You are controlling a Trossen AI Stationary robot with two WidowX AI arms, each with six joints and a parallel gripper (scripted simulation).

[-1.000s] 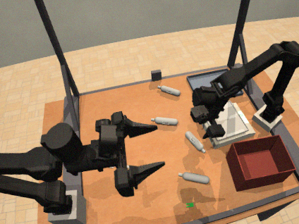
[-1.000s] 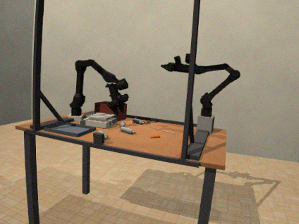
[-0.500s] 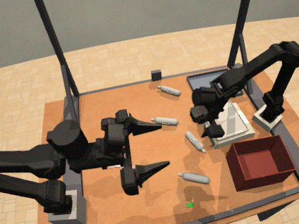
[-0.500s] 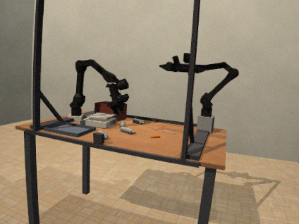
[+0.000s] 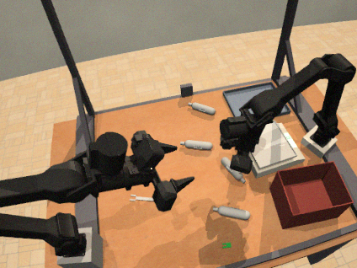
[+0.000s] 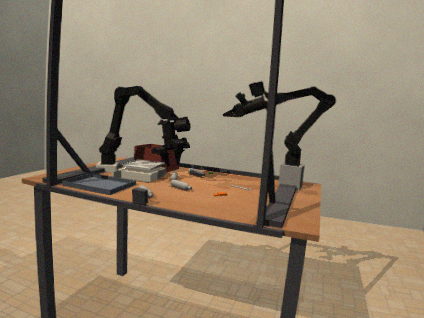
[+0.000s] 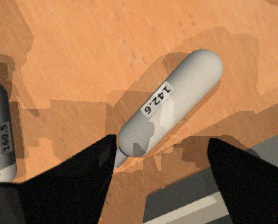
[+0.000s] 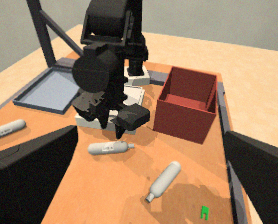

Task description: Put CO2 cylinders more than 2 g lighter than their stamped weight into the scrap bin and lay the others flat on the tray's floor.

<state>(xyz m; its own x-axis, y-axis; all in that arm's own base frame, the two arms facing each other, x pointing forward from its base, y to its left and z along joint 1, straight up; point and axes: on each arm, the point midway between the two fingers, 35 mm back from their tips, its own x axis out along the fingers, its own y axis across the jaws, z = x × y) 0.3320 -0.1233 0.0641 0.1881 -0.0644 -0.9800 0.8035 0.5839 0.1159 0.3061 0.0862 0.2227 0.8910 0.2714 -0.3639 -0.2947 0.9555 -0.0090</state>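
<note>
My left hand is 20 mm short of the grey CO2 cylinder, 20 mm to the left of it and 80 mm above it. The rest, counted from my left hand: scale (20 mm behind, 150 mm to the left, 60 mm below); then red scrap bin (220 mm ahead, 130 mm to the left, 70 mm below); then scale plate (20 mm behind, 140 mm to the left, 50 mm below).
</note>
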